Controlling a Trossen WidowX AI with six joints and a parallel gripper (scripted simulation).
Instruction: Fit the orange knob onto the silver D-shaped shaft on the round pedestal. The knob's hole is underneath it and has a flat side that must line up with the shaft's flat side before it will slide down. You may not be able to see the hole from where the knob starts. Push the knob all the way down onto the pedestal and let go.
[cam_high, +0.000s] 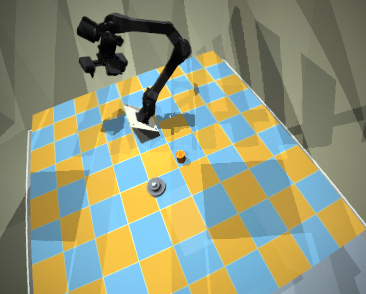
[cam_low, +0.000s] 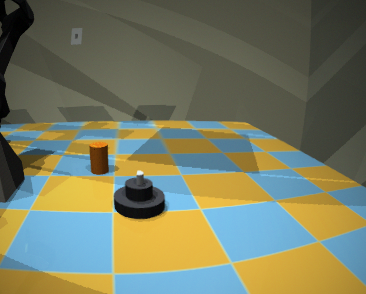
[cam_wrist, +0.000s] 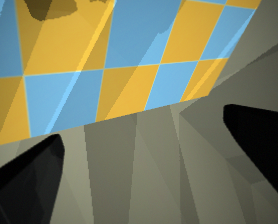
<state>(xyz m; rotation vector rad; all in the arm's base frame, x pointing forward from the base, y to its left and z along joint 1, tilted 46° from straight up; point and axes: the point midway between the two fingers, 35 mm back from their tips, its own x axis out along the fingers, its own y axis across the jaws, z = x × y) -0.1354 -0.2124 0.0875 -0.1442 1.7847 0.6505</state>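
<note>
Now: the orange knob 40 cm ahead of my gripper tip, 22 cm to the left of it and 22 cm below it. The rest, counted from my gripper tip: round pedestal: 48 cm ahead, 7 cm to the left, 24 cm below.
</note>
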